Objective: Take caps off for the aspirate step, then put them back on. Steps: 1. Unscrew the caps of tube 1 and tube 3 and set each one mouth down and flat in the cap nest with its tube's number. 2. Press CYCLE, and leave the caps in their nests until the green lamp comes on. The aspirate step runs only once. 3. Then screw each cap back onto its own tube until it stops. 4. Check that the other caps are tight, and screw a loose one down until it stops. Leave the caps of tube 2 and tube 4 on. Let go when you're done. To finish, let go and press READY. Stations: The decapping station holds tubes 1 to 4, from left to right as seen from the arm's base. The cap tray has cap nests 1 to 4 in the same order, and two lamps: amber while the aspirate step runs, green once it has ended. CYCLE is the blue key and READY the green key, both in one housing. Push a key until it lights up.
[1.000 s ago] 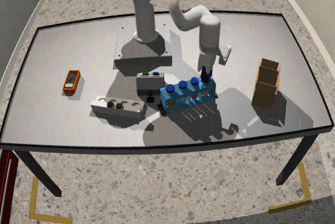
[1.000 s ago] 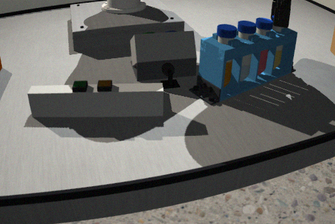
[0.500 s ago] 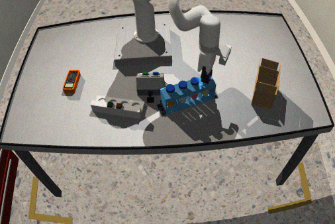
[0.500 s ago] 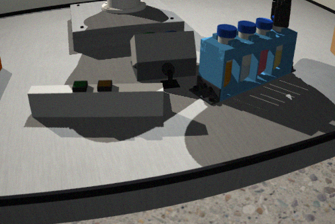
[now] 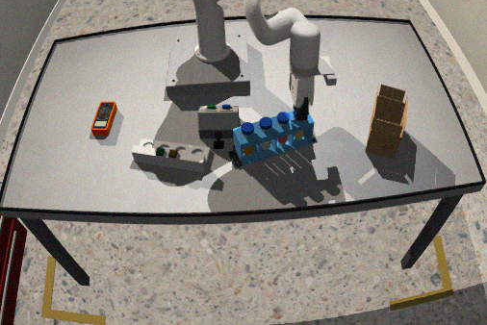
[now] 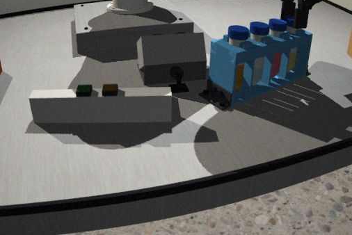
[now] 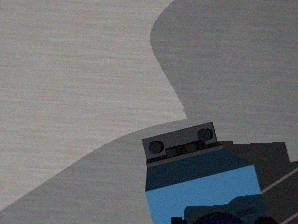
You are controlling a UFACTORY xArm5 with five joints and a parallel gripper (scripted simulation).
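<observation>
The blue cap is 2 cm ahead of my hand, 5 cm to the right of it and 2 cm below it. The rest, counted from my hand: blue key 8 cm behind, 21 cm to the right, 6 cm below; green key 8 cm behind, 25 cm to the right, 6 cm below; grey key housing 6 cm behind, 23 cm to the right, 8 cm below.
</observation>
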